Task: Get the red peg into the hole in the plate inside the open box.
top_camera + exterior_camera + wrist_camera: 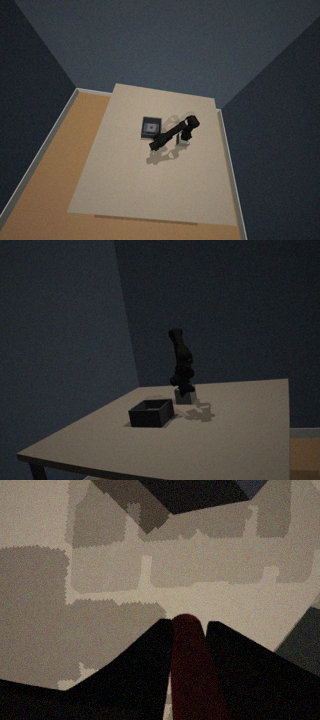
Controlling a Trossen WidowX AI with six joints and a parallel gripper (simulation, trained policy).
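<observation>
The plate is 13 cm ahead of my gripper tip, 14 cm to the right of it and 6 cm below it. From my gripper tip the other things lie so: red peg (1 cm to the left, 3 cm above); then dark box (13 cm ahead, 14 cm to the right, 8 cm below).
</observation>
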